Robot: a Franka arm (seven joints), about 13 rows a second.
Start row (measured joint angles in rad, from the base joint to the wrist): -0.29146, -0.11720, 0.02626, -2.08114, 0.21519, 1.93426, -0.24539
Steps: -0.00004, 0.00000, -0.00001, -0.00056, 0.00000, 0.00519, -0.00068; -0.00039, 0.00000, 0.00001, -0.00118, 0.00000, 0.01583, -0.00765; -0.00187, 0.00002, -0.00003, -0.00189, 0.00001, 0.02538, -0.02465; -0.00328, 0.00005, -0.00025, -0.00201, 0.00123, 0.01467, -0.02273; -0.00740, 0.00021, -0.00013, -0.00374, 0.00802, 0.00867, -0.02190; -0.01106, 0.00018, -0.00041, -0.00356, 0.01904, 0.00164, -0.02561; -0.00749, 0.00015, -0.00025, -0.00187, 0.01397, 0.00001, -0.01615; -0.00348, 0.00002, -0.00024, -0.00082, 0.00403, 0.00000, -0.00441
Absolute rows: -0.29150, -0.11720, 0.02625, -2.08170, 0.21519, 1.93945, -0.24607; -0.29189, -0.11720, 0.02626, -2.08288, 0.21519, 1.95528, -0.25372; -0.29376, -0.11718, 0.02623, -2.08477, 0.21520, 1.98066, -0.27837; -0.29704, -0.11713, 0.02598, -2.08678, 0.21643, 1.99533, -0.30110; -0.30444, -0.11692, 0.02585, -2.09052, 0.22445, 2.00400, -0.32300; -0.31550, -0.11674, 0.02544, -2.09408, 0.24349, 2.00564, -0.34861; -0.32299, -0.11659, 0.02519, -2.09595, 0.25746, 2.00565, -0.36476; -0.32647, -0.11657, 0.02495, -2.09677, 0.26149, 2.00565, -0.36917
